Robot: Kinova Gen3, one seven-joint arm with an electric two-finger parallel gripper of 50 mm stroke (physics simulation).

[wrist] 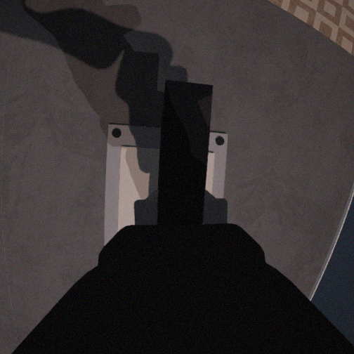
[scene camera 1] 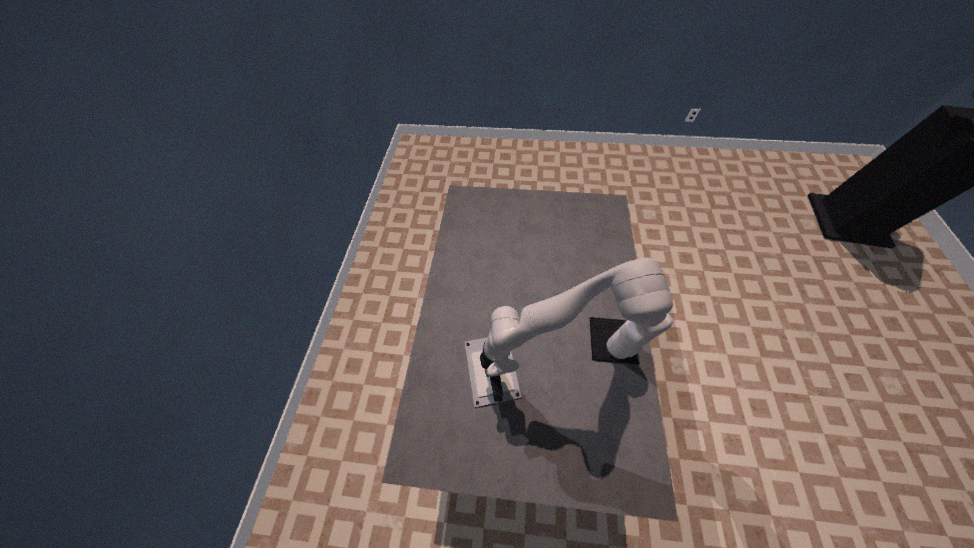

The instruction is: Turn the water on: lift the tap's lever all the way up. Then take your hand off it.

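Where they show: arm's base at its link origin: [scene camera 1: 619, 346].
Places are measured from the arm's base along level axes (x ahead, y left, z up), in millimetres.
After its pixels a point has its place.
Note:
The tap's black upright body [scene camera 1: 497, 388] @[x 416, y 272, z 150 mm] [wrist: 185, 150] stands on a pale base plate [scene camera 1: 471, 374] @[x 525, y 219, z -4 mm] [wrist: 112, 200] with dark corner bolts. In the wrist view the body rises tall in front of the camera. My gripper [scene camera 1: 485, 359] @[x 447, y 217, z 104 mm] [wrist: 180, 201] is low over the plate, beside the body. In the wrist view its two fingertips show dark grey, one on each side of the black body's lower end. The gripper is shut on the tap's lever. The lever itself is hidden behind the black body and the hand, so its angle cannot be seen.
The plate lies on a grey table top [scene camera 1: 531, 238] @[x 403, y -447, z -12 mm] [wrist: 280, 150]. My white arm [scene camera 1: 558, 310] @[x 311, y 164, z 574 mm] reaches across from its black base plate [scene camera 1: 601, 333] @[x 67, y -40, z 0 mm] on the right. A large black pillar [scene camera 1: 892, 177] stands on the patterned floor at the far right. Arm shadows fall across the table.

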